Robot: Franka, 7 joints.
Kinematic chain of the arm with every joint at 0, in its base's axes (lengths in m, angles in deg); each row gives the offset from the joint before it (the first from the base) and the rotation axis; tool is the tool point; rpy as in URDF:
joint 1: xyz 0 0 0.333 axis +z
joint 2: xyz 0 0 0 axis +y
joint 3: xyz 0 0 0.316 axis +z
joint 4: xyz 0.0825 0 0 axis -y
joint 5: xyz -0.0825 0 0.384 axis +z
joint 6: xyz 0 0 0 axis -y
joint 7: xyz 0.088 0 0 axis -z
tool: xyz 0 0 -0.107 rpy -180 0 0
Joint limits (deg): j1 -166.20..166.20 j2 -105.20..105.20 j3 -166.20..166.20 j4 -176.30..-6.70 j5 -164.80..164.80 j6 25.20..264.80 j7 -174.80..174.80
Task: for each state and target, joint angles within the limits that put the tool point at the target. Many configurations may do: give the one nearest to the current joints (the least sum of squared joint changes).
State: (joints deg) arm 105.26 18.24 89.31 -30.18 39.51 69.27 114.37
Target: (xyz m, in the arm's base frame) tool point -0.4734 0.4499 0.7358
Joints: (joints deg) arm 102.79 50.13 72.83 -35.38 35.13 80.07 114.37
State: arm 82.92 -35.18 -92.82 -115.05 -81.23 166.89 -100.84
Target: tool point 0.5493 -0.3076 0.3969
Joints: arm 83.32 -43.97 -107.30 -111.38 -80.16 161.73 -100.84
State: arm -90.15 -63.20 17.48 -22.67 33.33 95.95 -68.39
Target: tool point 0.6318 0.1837 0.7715
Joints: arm -137.06 -72.62 41.40 -38.33 37.11 93.31 -68.39
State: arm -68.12 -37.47 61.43 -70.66 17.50 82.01 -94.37
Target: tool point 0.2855 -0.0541 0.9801
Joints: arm -78.30 -31.39 29.48 -63.36 10.66 84.03 -94.37
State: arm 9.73 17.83 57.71 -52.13 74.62 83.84 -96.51
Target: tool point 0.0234 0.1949 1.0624
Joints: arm 8.08 8.58 64.80 -17.42 81.49 62.66 -96.51
